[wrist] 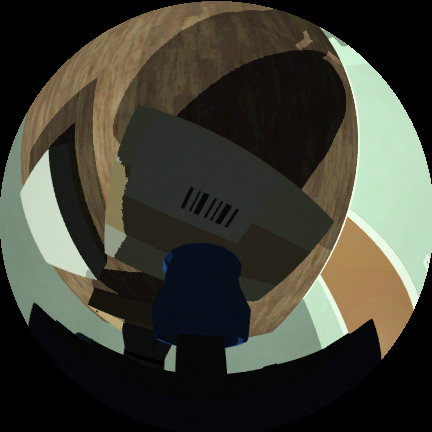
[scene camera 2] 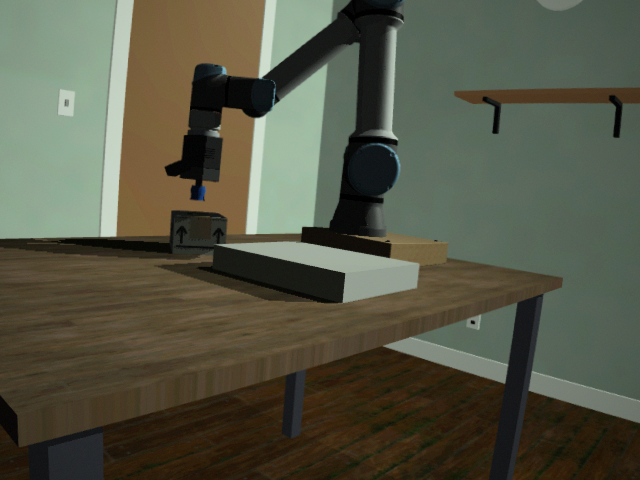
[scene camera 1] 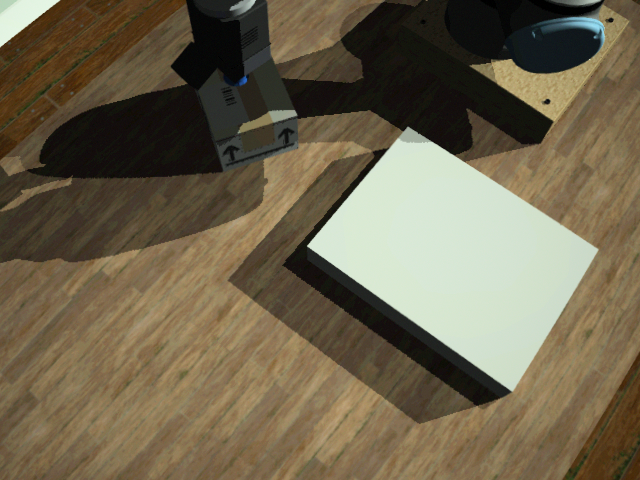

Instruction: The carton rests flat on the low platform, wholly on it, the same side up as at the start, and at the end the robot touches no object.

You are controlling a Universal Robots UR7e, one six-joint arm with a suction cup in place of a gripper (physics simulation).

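Seen in the pictures: hand, tool point: (wrist: 201, 272) (scene camera 2: 197, 199); arm's base, link origin: (wrist: 146, 332) (scene camera 2: 357, 232) (scene camera 1: 490, 23).
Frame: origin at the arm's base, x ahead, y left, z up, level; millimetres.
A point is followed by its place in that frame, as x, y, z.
The carton (scene camera 1: 219, 116) @(444, -132, 24) (scene camera 2: 199, 235) @(419, -83, -19) (wrist: 160, 175) @(430, -122, 24) stands on the table, apart from the platform, with tape and a barcode on its top and two upward arrows on its side. Most of it is in shadow. My gripper, a blue suction cup (scene camera 1: 237, 81) (scene camera 2: 197, 199) (wrist: 202, 257), points down over the carton's top. In scene camera 2 a small gap shows between cup and carton; it is open and holds nothing. In the wrist view the cup hides part of the carton. The low white platform (scene camera 1: 449, 248) @(338, 215, -15) (scene camera 2: 310, 256) @(364, 246, -15) (wrist: 55, 215) @(369, 89, -15) lies flat with nothing on it.
The robot's base stands on a wooden block (scene camera 1: 527, 85) @(53, 118, -1) (scene camera 2: 418, 252) @(-51, 169, -27) behind the platform. The wooden table (scene camera 1: 180, 335) @(674, 50, -63) (scene camera 2: 129, 320) @(755, 380, -63) carries the carton, platform and block. A wall shelf (scene camera 2: 547, 96) is at the right in scene camera 2.
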